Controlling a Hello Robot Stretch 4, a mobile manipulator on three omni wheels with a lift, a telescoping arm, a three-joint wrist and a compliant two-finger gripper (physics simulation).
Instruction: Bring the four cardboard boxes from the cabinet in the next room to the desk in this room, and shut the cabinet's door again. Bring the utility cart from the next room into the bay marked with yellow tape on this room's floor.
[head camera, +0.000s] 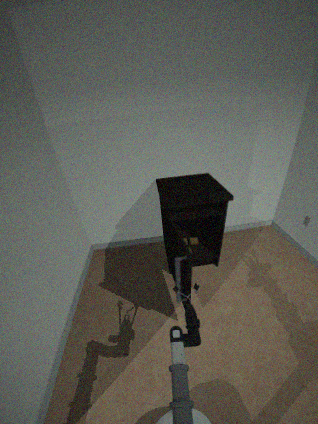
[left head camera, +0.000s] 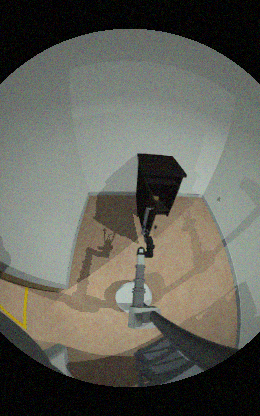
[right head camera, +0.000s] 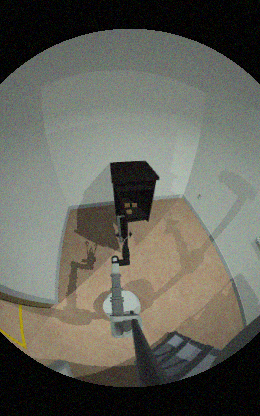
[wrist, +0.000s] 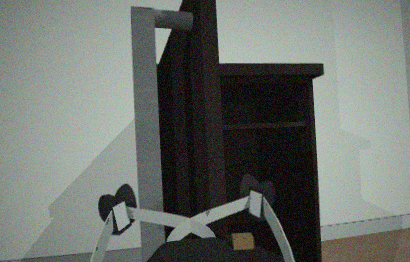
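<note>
The dark cabinet stands against the far wall. Its door is open and seen nearly edge-on, with a long grey bar handle on its outer face. Small cardboard boxes lie inside: three show in the right head view, one of them a tan box; a box shows low in the wrist view. My gripper is open and holds nothing. In the wrist view, its fingertips appear either side of the handle and door edge. The desk does not show.
Yellow tape marks the floor at the lower left, past the wall's end. A dark barred structure is at the bottom; I cannot tell whether it is the cart. Walls stand left, right and behind the cabinet.
</note>
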